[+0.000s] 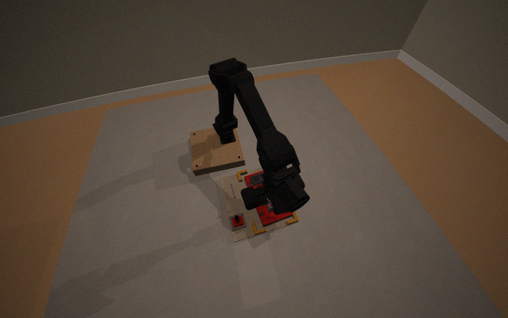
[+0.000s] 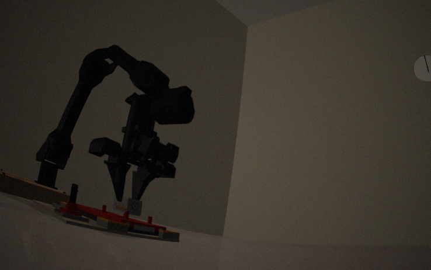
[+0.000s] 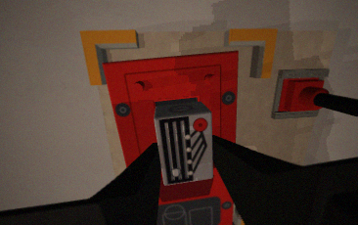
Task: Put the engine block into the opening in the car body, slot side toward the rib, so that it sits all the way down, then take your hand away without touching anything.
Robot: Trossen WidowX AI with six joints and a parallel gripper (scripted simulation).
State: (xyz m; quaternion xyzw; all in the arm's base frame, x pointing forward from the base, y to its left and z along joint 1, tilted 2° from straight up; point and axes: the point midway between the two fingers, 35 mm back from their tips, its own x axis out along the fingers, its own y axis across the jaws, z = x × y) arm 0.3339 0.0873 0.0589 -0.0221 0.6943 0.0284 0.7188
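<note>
Now: the engine block 10 mm below my gripper tip. Round my gripper tip: black peg (120 mm to the right, 20 mm below, 20 mm ahead).
</note>
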